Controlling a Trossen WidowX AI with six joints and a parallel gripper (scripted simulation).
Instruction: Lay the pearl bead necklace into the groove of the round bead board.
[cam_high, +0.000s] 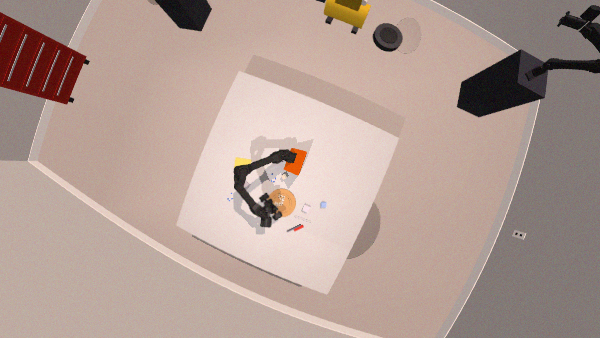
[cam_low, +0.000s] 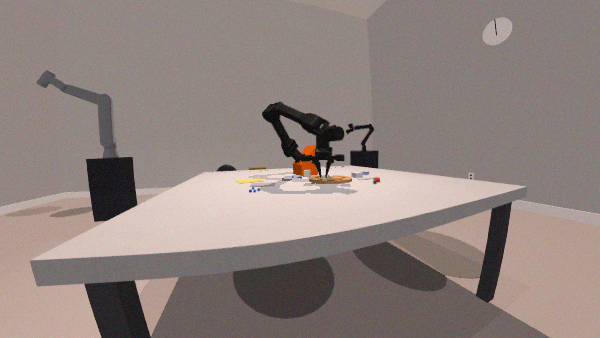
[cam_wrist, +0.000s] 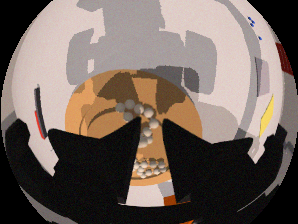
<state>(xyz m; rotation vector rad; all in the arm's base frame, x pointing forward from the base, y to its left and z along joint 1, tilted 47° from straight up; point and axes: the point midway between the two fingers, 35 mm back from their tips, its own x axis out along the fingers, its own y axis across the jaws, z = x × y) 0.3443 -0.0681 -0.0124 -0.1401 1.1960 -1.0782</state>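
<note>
Right now my gripper tip is 30 mm past the round tan bead board, 50 mm to the right of it and 10 mm above it. Also, from my gripper tip: tool 110 mm ahead, 210 mm to the left, 10 mm below; then white square 40 mm behind, 230 mm to the left, 10 mm below; then pale blue cube 100 mm behind, 340 mm to the left, 10 mm below.
</note>
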